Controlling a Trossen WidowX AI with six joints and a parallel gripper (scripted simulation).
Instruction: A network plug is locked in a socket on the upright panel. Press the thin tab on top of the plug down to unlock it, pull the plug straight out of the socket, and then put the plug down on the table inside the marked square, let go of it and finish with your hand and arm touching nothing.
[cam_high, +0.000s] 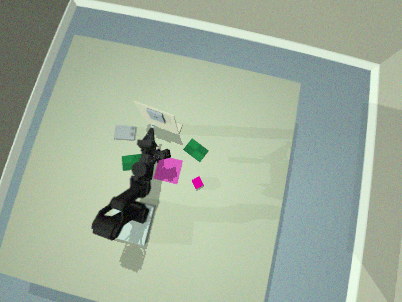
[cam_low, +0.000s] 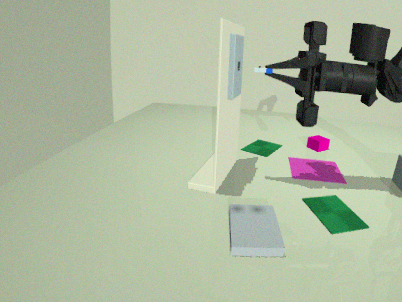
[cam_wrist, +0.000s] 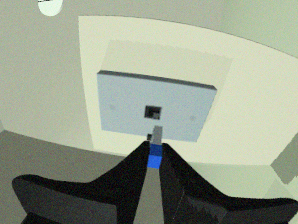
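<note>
Right now my gripper tip is 210 mm above the magenta marked square, 130 mm past it and 90 mm to the left of it. From my gripper tip the other things lie so: upright panel: 80 mm below, 70 mm ahead; pale grey slab: 210 mm below, 180 mm to the left, 20 mm behind; blue network plug: right at my gripper tip.
</note>
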